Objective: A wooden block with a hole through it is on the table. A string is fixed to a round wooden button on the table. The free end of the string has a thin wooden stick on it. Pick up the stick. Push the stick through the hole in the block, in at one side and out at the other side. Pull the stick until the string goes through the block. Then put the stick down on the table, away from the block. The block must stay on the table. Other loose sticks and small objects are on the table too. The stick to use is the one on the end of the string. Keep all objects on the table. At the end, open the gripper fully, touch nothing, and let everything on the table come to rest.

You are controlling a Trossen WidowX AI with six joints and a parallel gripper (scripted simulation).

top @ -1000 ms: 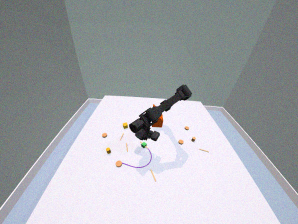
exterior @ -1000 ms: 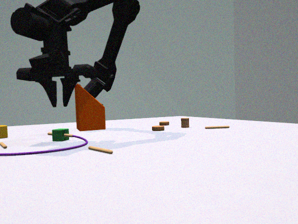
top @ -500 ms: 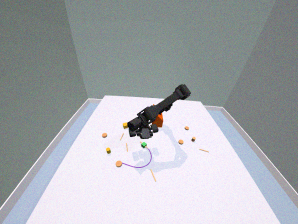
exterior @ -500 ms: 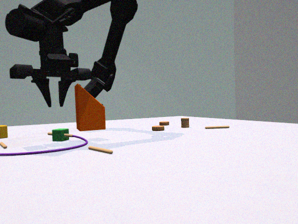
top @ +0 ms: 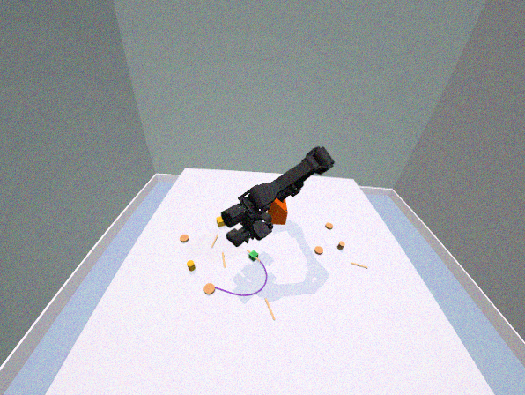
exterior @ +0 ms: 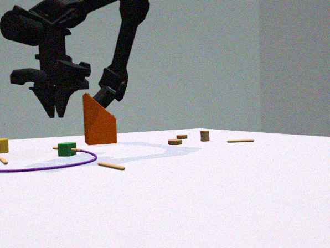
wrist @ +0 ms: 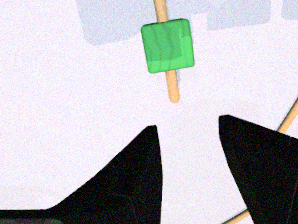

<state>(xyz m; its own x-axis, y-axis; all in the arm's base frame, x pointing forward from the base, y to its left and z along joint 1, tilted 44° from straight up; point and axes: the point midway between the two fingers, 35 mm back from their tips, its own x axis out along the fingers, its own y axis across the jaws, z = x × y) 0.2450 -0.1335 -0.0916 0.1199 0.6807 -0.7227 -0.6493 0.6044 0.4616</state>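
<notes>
Right now the green block is 7 cm below my gripper tip, 2 cm to the left of it and 2 cm ahead of it. The rest, counted from my gripper tip: yellow cube 19 cm behind, 13 cm to the right, 7 cm below; thin wooden stick 8 cm below, 3 cm to the left, 3 cm ahead; round wooden button 16 cm to the right, 15 cm ahead, 8 cm below.
</notes>
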